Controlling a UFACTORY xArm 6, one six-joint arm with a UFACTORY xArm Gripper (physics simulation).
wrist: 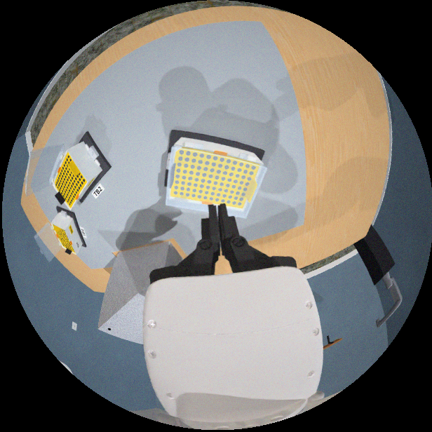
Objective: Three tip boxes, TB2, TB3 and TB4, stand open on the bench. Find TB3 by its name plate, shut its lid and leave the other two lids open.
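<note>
The nearest tip box (215, 177), with a yellow tip rack and dark base, is in the middle of the wrist view. Its clear lid (230, 212) lies over the rack and looks down; a small gap cannot be ruled out. No name plate shows on this box. My gripper (216, 215) is shut and empty, its fingertips at the lid's near edge; contact is unclear. TB2 (71, 177), marked by its plate (98, 191), is at the left with its clear lid (42, 162) open. Another box (64, 235) stands beyond it, lid (47, 243) open, its plate (83, 232) unreadable.
The boxes stand on a grey mat (130, 90) on a wooden bench (345, 150). A grey angular block (132, 280) is left of the gripper's body. A black object with a grey handle (396, 295) is at the right, beyond the bench edge.
</note>
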